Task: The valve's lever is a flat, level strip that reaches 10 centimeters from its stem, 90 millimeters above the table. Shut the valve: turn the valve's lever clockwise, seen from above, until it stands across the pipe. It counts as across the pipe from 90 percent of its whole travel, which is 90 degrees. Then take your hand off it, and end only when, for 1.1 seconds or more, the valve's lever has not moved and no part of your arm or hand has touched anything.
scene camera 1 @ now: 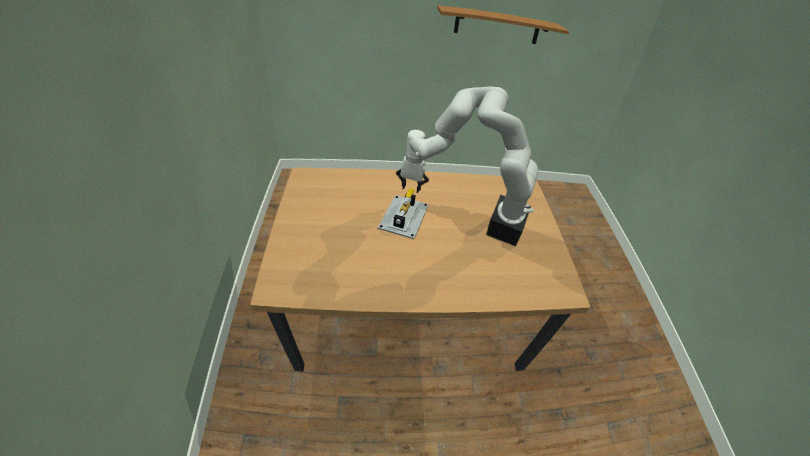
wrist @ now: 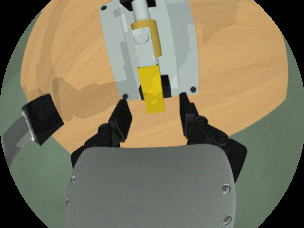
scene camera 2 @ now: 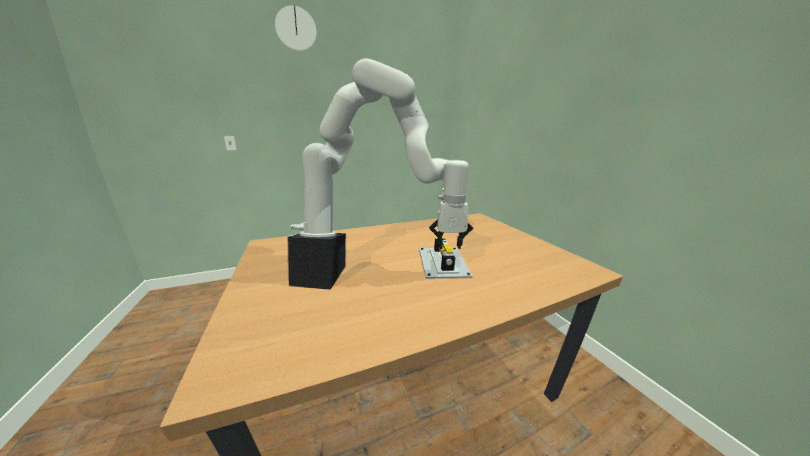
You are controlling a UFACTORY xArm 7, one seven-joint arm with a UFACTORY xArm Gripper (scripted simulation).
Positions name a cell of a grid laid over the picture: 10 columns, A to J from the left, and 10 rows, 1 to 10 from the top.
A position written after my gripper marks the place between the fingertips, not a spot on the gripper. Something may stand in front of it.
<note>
In view: my gripper (scene camera 2: F6).
My gripper shows as well in the wrist view (wrist: F5).
</note>
